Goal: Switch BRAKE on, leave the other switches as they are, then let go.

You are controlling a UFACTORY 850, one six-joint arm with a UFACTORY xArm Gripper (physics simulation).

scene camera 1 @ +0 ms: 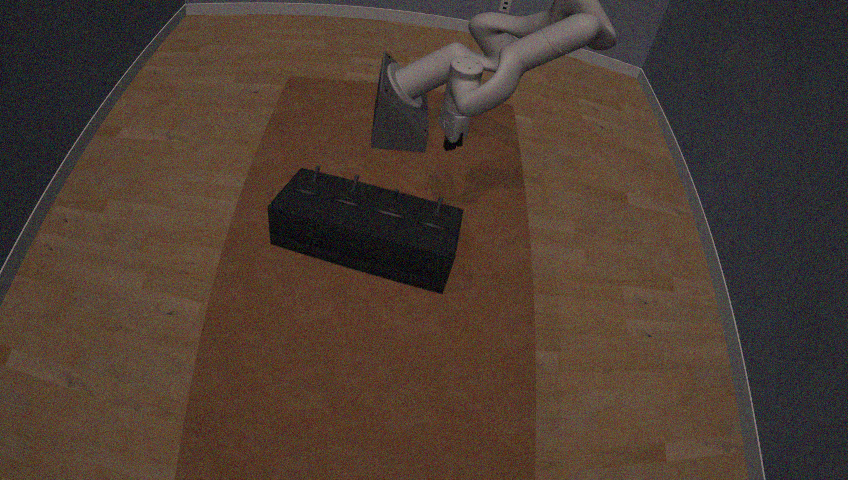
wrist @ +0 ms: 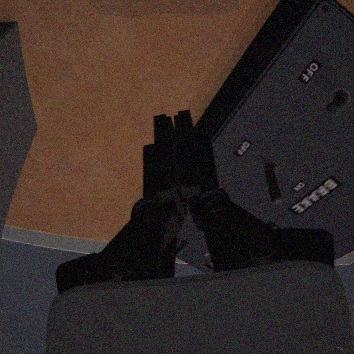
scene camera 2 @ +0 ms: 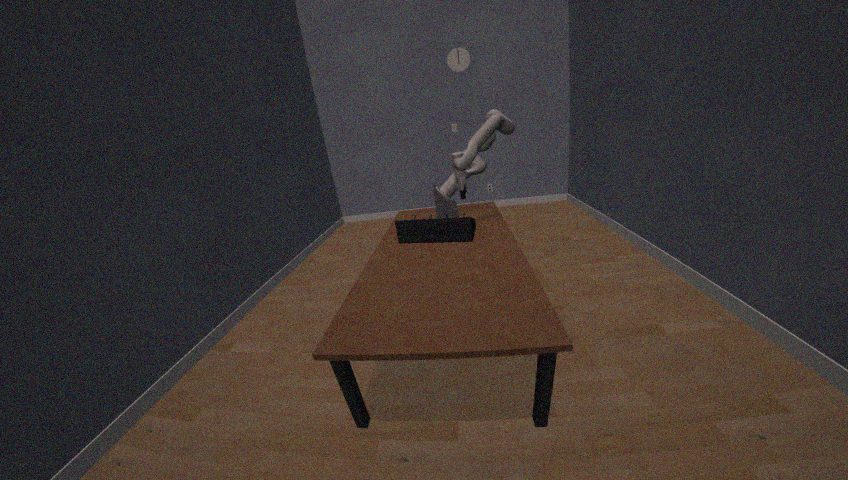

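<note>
The black switch box stands on the table, its levers upward. In the wrist view the BRAKE label is beside the dark BRAKE lever, between a small OFF label and a small ON label. I cannot tell its setting for sure. In scene camera 1 the BRAKE lever looks shorter than the others. My gripper is shut and empty. It hangs beyond the box's back side, apart from the levers.
Another lever, with its own OFF label, is near the box's corner. Two more levers stand towards the left end. The grey arm base stands on the brown table behind the box.
</note>
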